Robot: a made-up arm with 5 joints.
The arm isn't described. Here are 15 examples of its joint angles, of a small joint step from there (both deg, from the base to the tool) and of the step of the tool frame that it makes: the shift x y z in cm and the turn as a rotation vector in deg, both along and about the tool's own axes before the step.
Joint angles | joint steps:
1: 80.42 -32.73 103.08 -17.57 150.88 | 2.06 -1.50 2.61 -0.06 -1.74
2: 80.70 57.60 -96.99 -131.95 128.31 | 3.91 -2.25 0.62 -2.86 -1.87
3: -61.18 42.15 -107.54 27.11 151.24 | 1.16 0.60 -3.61 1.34 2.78
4: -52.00 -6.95 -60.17 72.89 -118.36 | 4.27 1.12 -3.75 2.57 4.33
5: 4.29 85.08 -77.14 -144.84 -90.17 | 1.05 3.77 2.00 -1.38 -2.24
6: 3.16 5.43 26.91 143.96 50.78 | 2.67 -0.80 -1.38 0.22 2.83
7: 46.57 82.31 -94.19 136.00 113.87 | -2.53 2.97 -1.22 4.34 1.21
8: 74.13 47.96 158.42 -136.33 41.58 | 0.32 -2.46 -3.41 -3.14 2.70
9: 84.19 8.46 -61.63 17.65 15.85 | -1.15 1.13 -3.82 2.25 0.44
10: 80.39 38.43 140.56 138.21 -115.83 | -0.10 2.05 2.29 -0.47 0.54
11: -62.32 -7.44 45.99 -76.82 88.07 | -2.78 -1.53 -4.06 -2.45 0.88
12: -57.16 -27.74 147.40 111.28 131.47 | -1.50 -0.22 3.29 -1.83 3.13
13: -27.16 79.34 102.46 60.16 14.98 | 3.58 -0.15 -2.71 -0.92 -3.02
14: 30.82 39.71 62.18 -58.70 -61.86 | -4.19 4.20 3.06 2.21 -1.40
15: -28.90 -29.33 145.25 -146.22 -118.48 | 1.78 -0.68 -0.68 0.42 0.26
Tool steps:
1: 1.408 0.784 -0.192 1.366 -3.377 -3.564
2: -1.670 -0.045 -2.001 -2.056 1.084 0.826
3: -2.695 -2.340 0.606 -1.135 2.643 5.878
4: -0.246 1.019 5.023 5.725 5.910 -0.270
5: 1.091 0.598 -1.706 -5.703 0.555 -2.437
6: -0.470 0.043 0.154 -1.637 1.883 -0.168
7: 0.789 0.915 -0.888 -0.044 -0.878 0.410
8: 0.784 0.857 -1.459 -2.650 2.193 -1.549
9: -1.603 -0.718 1.342 3.485 0.747 2.991
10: -0.934 -0.671 0.040 1.105 -1.481 3.497
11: -0.643 -0.022 1.464 1.544 3.781 0.866
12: -0.940 0.248 3.352 5.443 1.308 1.590
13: 2.290 1.882 1.135 3.596 0.505 -5.032
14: 2.928 1.080 1.858 7.393 -5.552 -7.042
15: 0.679 0.274 -0.061 -0.099 -0.816 -2.179
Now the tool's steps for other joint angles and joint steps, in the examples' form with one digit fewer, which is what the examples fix.
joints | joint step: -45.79 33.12 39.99 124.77 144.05 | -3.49 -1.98 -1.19 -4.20 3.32
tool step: -0.96 -1.11 0.59 1.55 -1.40 2.31
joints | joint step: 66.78 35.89 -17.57 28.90 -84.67 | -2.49 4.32 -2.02 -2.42 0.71
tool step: -4.74 -3.08 -1.47 -2.76 -0.13 7.12
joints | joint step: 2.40 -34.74 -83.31 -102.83 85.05 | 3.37 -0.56 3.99 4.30 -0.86
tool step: -3.02 -2.01 -3.67 -4.50 -3.94 5.29
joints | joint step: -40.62 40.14 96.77 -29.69 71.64 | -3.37 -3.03 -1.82 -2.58 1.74
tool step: -0.75 -0.04 1.87 3.27 0.92 1.25
